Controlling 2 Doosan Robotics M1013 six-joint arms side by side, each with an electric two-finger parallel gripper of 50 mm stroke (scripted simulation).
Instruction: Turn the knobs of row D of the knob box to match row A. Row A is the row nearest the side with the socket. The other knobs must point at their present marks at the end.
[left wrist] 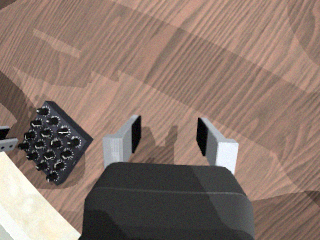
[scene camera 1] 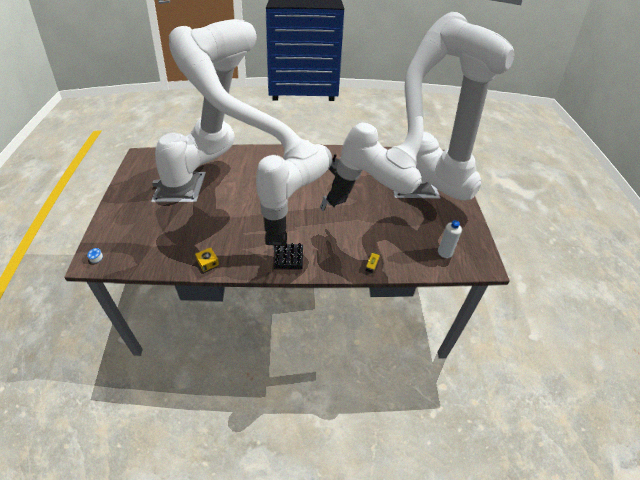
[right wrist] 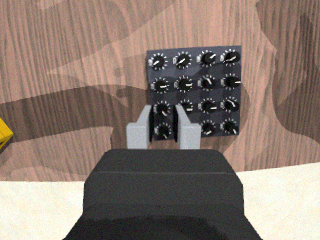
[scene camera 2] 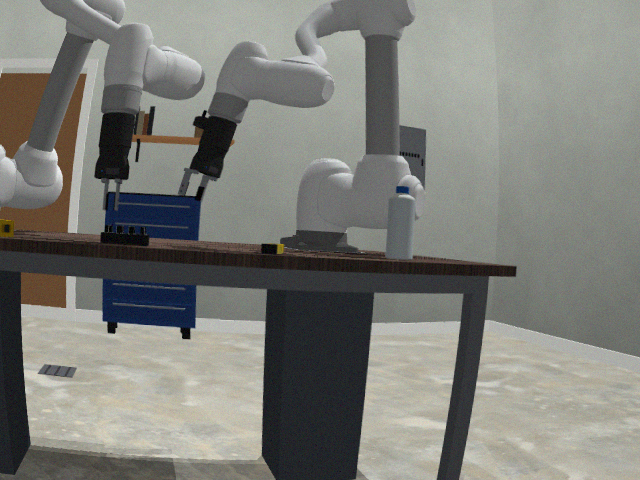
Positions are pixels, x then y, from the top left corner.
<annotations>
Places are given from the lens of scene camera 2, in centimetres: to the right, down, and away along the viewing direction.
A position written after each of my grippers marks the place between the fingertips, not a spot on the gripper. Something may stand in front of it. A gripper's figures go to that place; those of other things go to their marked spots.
my left gripper [scene camera 2: 189,198]: -31, -10, 133
my right gripper [scene camera 2: 110,210]: -44, -6, 110
white bottle [scene camera 2: 401,207]: 19, -7, 131
</annotations>
